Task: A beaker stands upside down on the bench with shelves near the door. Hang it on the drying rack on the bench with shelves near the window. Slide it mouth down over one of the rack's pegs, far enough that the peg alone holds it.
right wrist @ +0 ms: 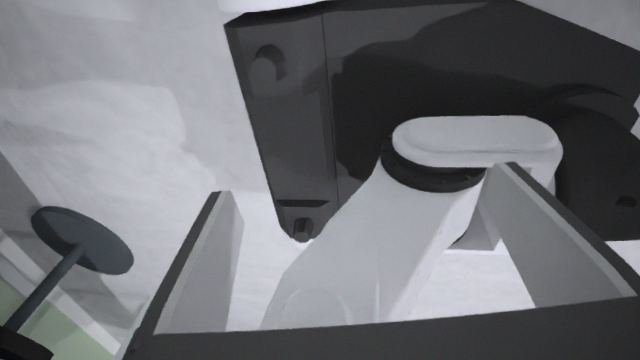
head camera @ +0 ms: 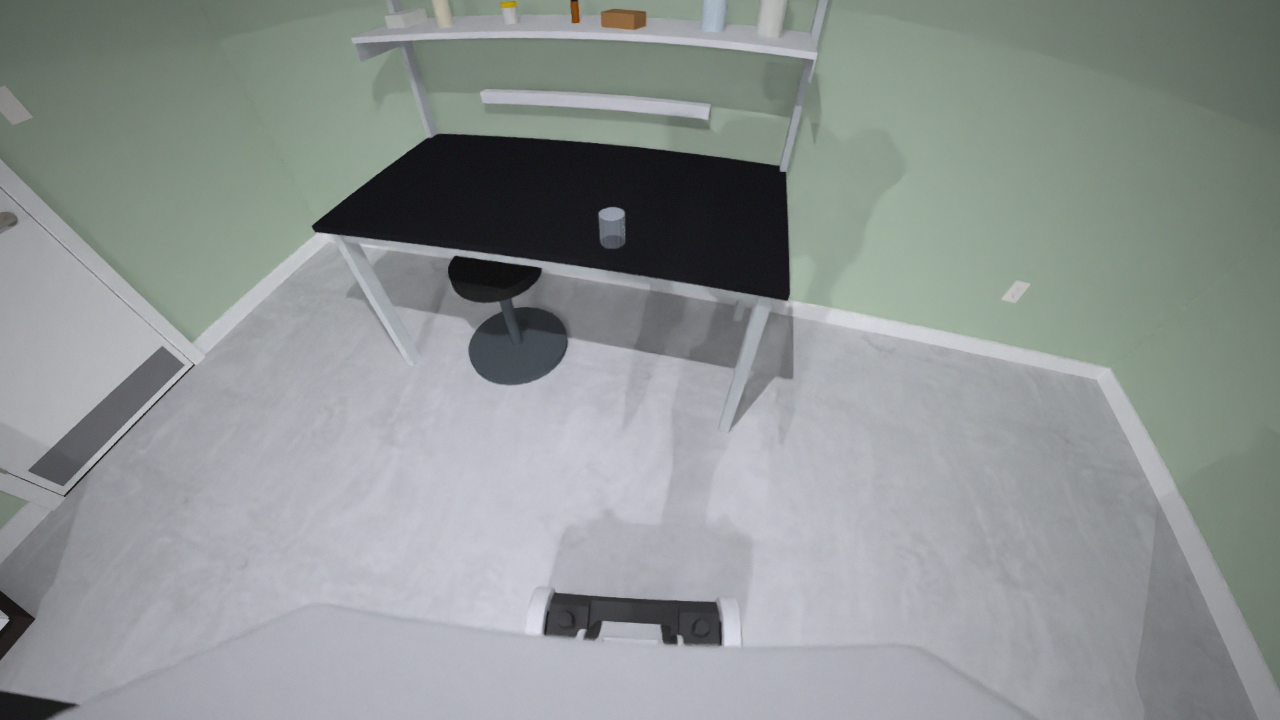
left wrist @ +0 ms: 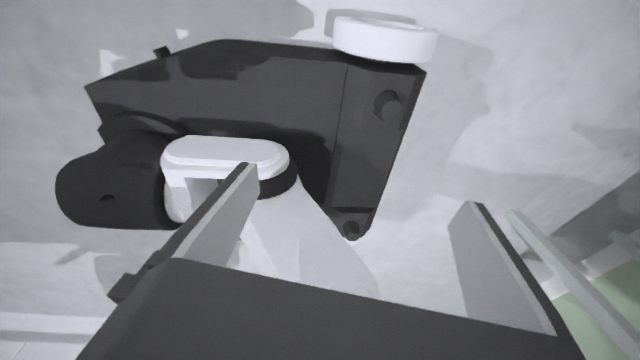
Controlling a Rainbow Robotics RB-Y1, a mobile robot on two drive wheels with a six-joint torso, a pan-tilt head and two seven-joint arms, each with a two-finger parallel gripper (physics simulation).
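Places are measured from the robot's base along level axes (x right, y ahead, z up), in centimetres.
Pixels of known places: left gripper, between the fingertips: [left wrist: 354, 195]; right gripper, between the fingertips: [right wrist: 360, 194].
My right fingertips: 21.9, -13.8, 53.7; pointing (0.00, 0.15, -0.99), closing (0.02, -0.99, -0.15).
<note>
Ahead of a thing's pixels: the offset from my right fingertips to its top centre, as dx, dy, dz. "*": to the spot under its first point. Level surfaces: height alone.
A clear glass beaker {-33.1, +101.5, +31.5} [head camera: 612, 228] stands upside down on the black bench top {dz +22.5} [head camera: 501, 179] in the head camera view, right of the middle and close to the front edge. The bench is some way ahead of the robot. My left gripper [left wrist: 354, 195] is open with nothing between its fingers, seen in the left wrist view over the robot's own base. My right gripper [right wrist: 360, 194] is also open and empty in the right wrist view. Both are far from the beaker. The drying rack does not show in these views.
A black stool {-82.2, +127.1, -5.4} [head camera: 494, 277] stands partly under the bench front. A shelf [head camera: 572, 33] with bottles and small boxes hangs above the bench. A white door [head camera: 71, 331] is at the left. The bench's front right leg {* +9.8, +86.5, -12.1} [head camera: 746, 367] stands on the floor before the green wall.
</note>
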